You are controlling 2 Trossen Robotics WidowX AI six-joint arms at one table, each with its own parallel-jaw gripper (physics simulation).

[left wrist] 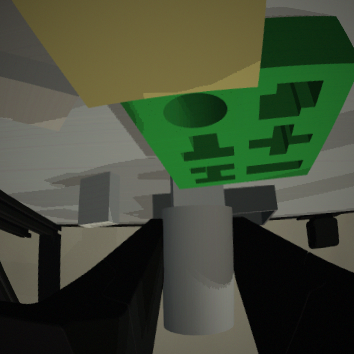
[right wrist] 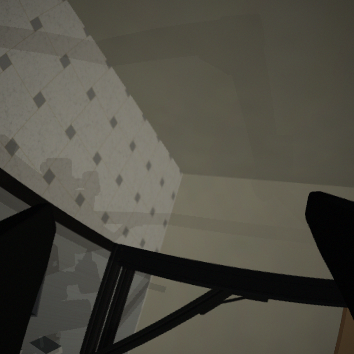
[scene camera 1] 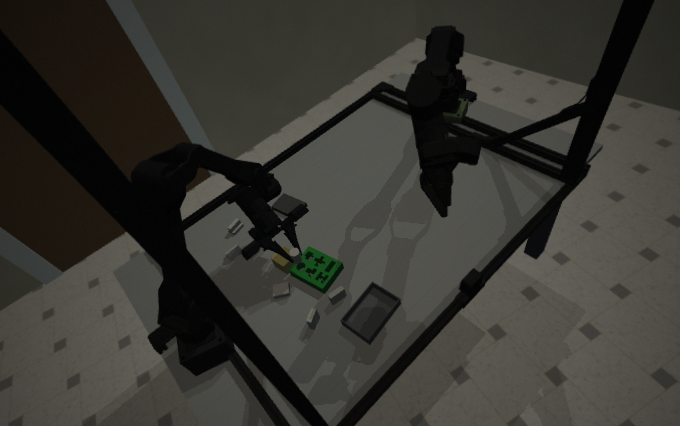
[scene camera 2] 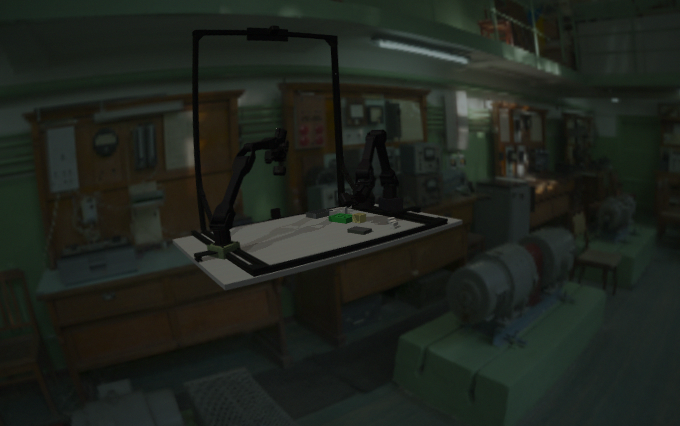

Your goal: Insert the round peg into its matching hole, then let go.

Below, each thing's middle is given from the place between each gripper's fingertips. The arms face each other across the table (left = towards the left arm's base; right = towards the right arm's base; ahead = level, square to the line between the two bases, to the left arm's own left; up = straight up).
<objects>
The dark tray (scene camera 1: 368, 315) lies 28 cm below my right hand, 14 cm to the left of it and 10 cm ahead of it. The rest, counted from my right hand: green hole board (scene camera 1: 332, 268): 28 cm below, 28 cm ahead, 14 cm to the left; yellow block (left wrist: 107, 59): 37 cm ahead, 27 cm below, 17 cm to the left.
Now: left hand 60 mm short of the yellow block, 50 mm above it and 10 mm to the right of it. Round my left hand: green hole board 60 mm below, 30 mm behind, 20 mm to the right; dark tray 210 mm behind, 60 mm below, 20 mm to the right.
</objects>
